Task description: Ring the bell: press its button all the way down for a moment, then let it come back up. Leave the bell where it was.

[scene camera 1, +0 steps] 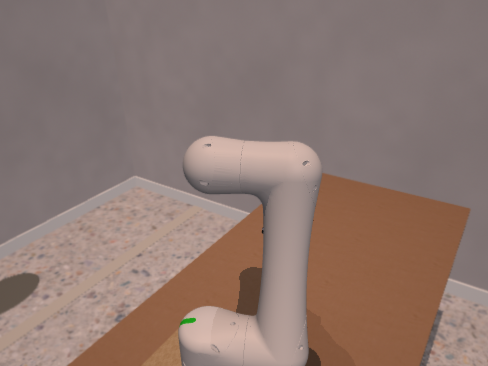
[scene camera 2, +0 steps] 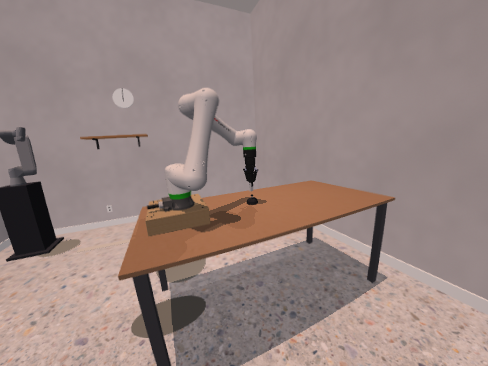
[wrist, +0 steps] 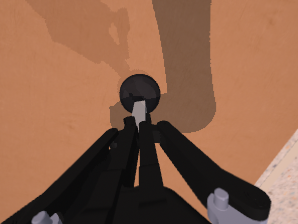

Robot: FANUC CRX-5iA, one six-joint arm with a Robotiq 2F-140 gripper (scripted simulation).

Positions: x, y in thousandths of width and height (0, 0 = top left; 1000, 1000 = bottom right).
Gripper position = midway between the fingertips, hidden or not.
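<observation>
There is a bell (wrist: 468, 391) that I can see, and with it I see my gripper (wrist: 475, 489).
</observation>
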